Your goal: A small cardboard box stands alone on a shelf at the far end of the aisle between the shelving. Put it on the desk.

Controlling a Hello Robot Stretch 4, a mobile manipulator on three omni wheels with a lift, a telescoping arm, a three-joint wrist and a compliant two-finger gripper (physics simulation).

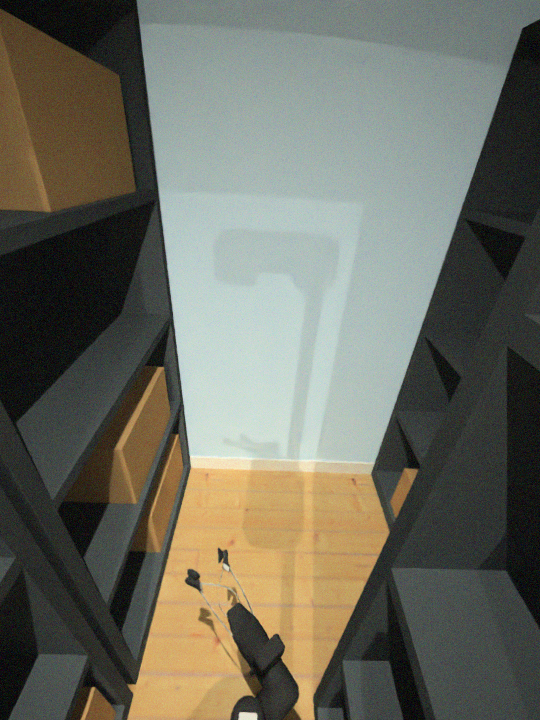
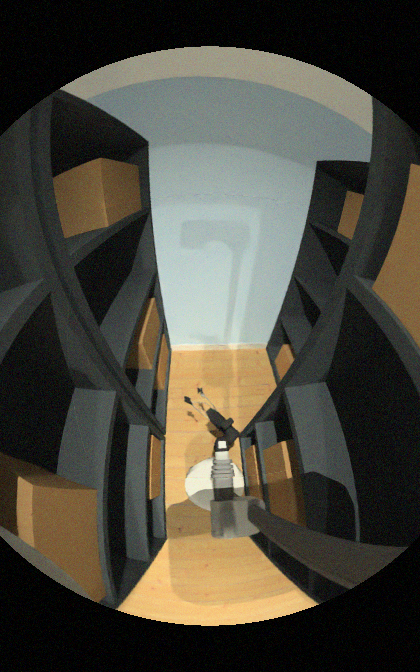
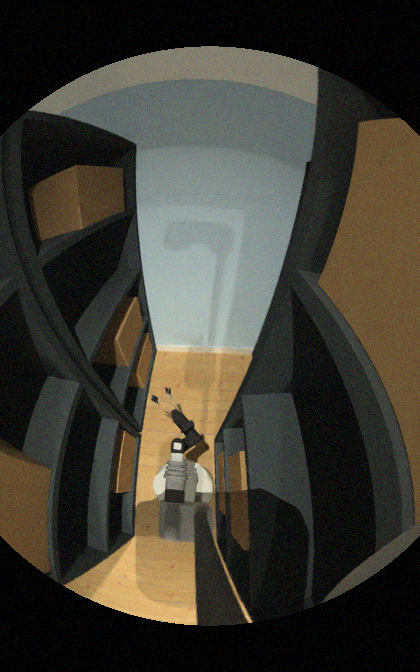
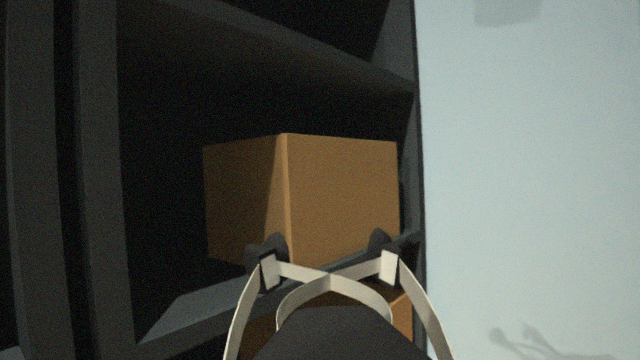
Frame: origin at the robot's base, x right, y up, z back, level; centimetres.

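Where they show: gripper, between the fingertips: (image 1: 203,559) (image 4: 327,250).
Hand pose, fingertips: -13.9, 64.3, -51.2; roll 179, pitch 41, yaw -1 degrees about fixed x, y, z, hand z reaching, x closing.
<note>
Each offset is from my fingertips to the centre of the thing, as dx, dy, dz.
Several cardboard boxes stand in the shelving; I cannot tell which is the task's small one. One box @[-43.3, -0.2, -44.5] (image 1: 145,442) (image 2: 149,340) (image 3: 128,335) (image 4: 342,195) stands on a left shelf near the end wall, with another box @[-43.5, -45.9, -51.4] (image 1: 165,497) (image 2: 162,362) (image 3: 144,362) on the shelf below. On the right, a small-looking box @[+96.6, -45.9, -39.3] (image 1: 402,491) (image 2: 285,362) stands low at the far end. My gripper (image 1: 208,567) (image 2: 194,395) (image 3: 161,394) (image 4: 327,250) is open and empty, above the floor in the aisle, angled toward the left shelving and apart from the boxes. The desk does not show.
Dark shelving flanks the narrow aisle, with uprights on the left (image 1: 63,558) and right (image 1: 433,459). A pale blue wall (image 1: 261,348) closes the far end. A larger box @[-43.2, +91.2, -43.1] (image 1: 81,127) (image 2: 122,195) (image 3: 100,197) stands high on the left. A big box (image 3: 385,250) is close on the right.
</note>
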